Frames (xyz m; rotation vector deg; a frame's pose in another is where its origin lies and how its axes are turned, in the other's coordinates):
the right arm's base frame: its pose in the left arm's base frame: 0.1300 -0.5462 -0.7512 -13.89 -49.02 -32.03
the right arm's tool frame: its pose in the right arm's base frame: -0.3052 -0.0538 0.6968 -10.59 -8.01 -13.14
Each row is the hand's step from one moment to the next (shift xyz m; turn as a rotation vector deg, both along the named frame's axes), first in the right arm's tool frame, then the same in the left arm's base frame.
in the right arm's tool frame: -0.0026 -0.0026 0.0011 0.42 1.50 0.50
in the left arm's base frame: -0.0034 0.0002 -0.0018 0.98 1.07 0.76
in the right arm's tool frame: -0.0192 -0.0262 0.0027 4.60 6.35 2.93
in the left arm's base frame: -0.0271 -0.0062 -0.0171 4.47 3.72 6.03
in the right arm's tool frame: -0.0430 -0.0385 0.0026 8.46 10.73 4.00
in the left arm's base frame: -0.0432 -0.0030 -0.0383 8.29 5.38 10.25
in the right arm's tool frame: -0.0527 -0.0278 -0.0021 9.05 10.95 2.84
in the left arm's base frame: -0.0350 0.0054 -0.0479 9.30 4.53 10.14
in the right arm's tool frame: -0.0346 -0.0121 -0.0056 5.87 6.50 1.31
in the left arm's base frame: -0.0159 0.0049 -0.0332 5.88 2.23 6.24
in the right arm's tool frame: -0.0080 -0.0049 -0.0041 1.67 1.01 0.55
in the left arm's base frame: -0.0036 -0.0019 -0.0094 0.93 0.21 1.79
